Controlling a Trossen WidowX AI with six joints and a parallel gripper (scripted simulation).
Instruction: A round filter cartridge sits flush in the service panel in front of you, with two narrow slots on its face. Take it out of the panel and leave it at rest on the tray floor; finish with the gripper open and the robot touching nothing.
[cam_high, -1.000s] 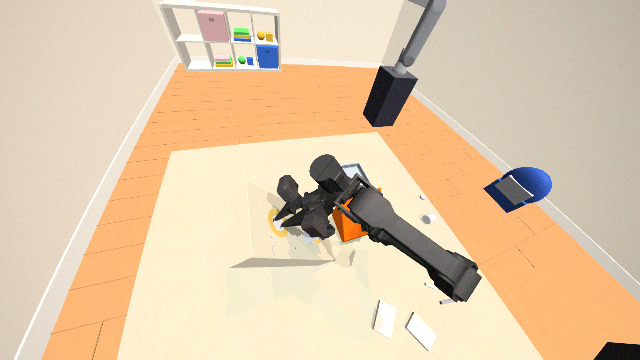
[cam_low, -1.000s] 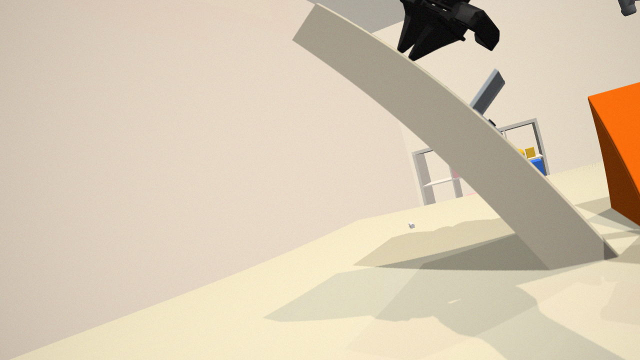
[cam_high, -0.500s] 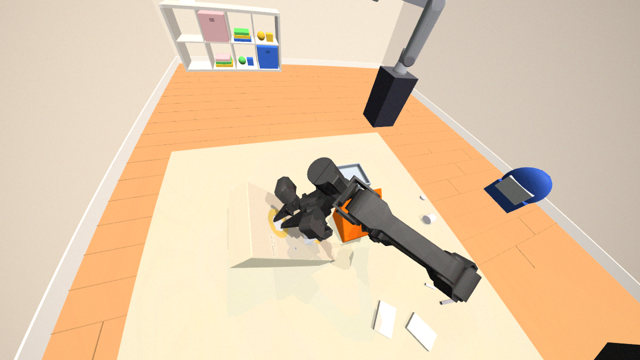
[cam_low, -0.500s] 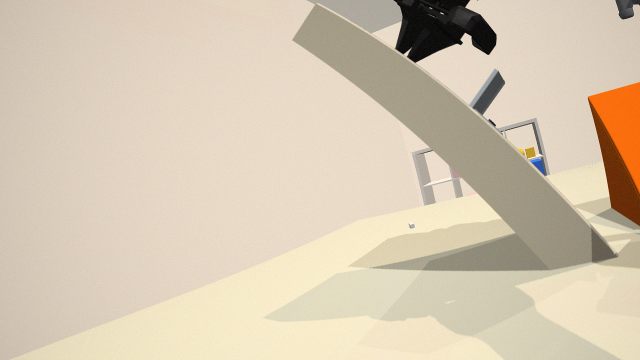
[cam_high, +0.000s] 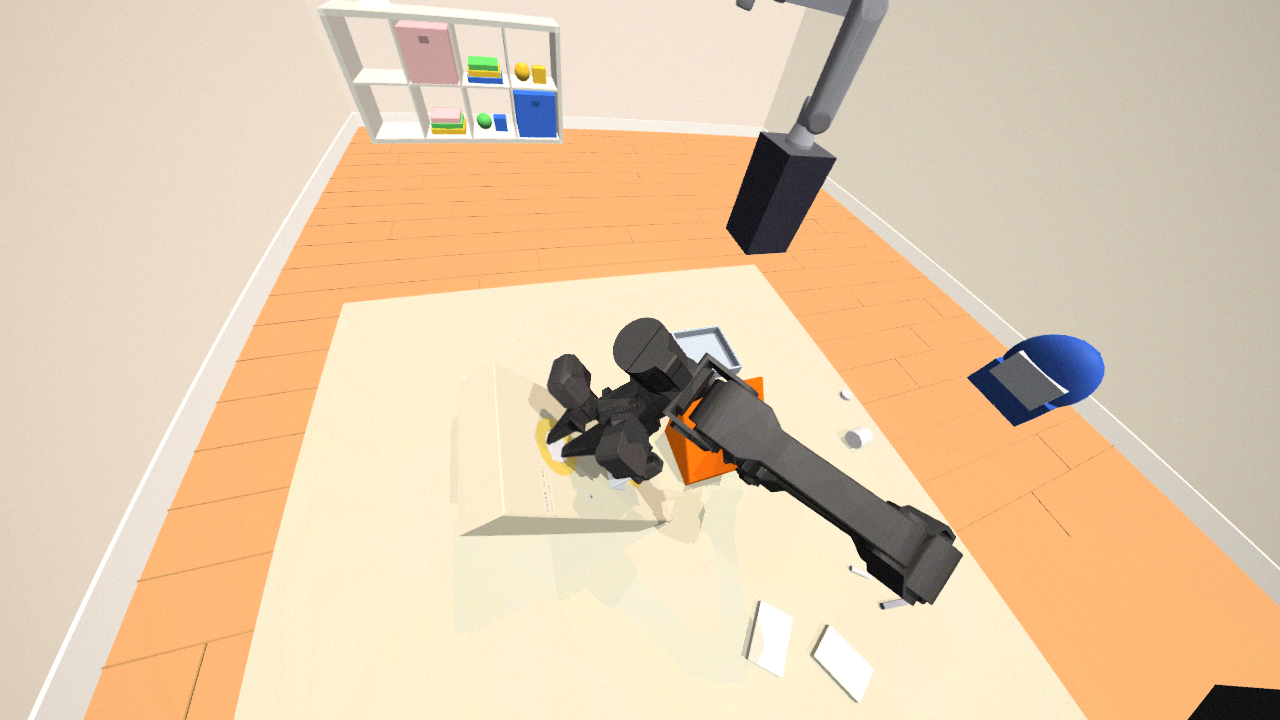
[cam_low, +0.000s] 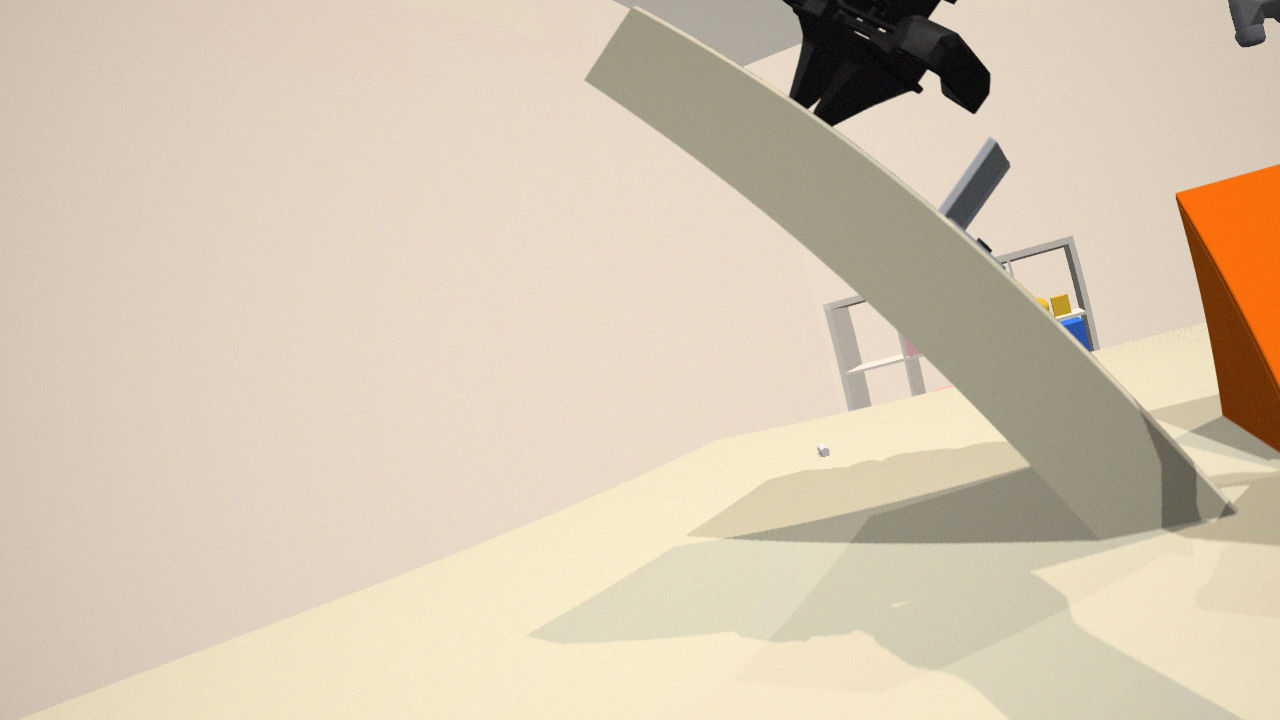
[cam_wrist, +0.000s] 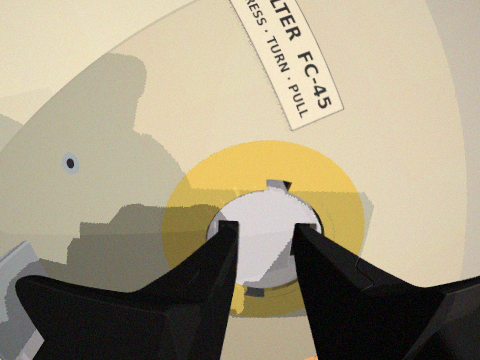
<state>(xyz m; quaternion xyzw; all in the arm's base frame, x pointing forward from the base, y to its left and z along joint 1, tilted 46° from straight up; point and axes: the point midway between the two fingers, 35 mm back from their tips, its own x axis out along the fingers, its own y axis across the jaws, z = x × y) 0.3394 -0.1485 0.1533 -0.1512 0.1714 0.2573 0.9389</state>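
Now: gripper tip 10 mm short of the round grey filter cartridge and 10 mm above it. The rest, counted from my gripper tip: grey tray 430 mm behind, 290 mm to the right, 260 mm below.
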